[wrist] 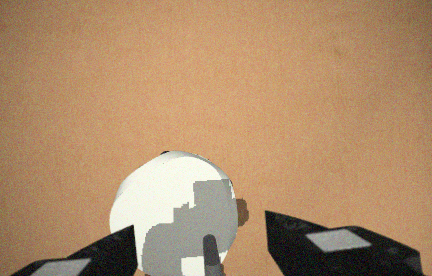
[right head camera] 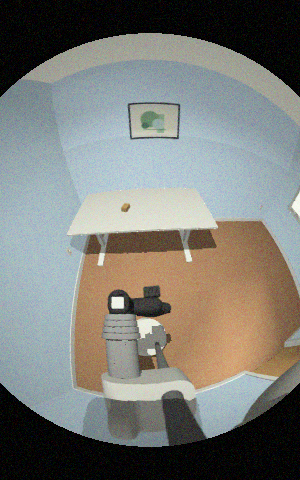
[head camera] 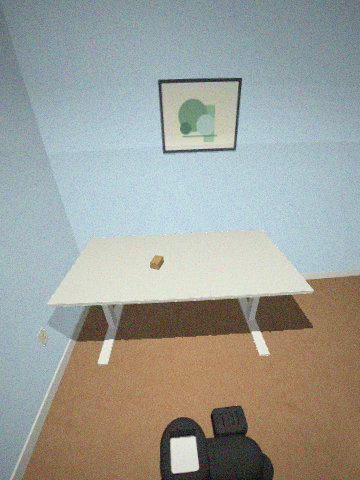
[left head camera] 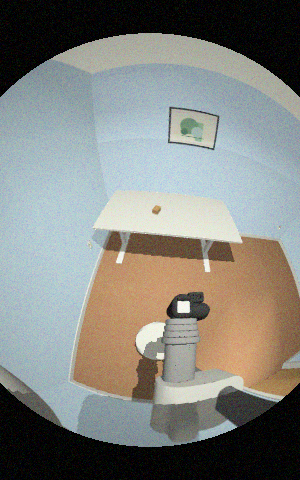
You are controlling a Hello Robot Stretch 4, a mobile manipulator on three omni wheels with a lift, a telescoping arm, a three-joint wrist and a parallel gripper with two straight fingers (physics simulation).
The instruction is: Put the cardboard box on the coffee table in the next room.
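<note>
Through the head camera I see a framed picture [head camera: 197,115] and a white desk [head camera: 110,271]. The right head camera view shows me the framed picture [right head camera: 146,119] as well, together with the white desk [right head camera: 160,208]. In the left head camera view I find the framed picture [left head camera: 187,126] again, and the white desk [left head camera: 181,215] is there too. The wrist view shows my gripper [wrist: 201,237].
</note>
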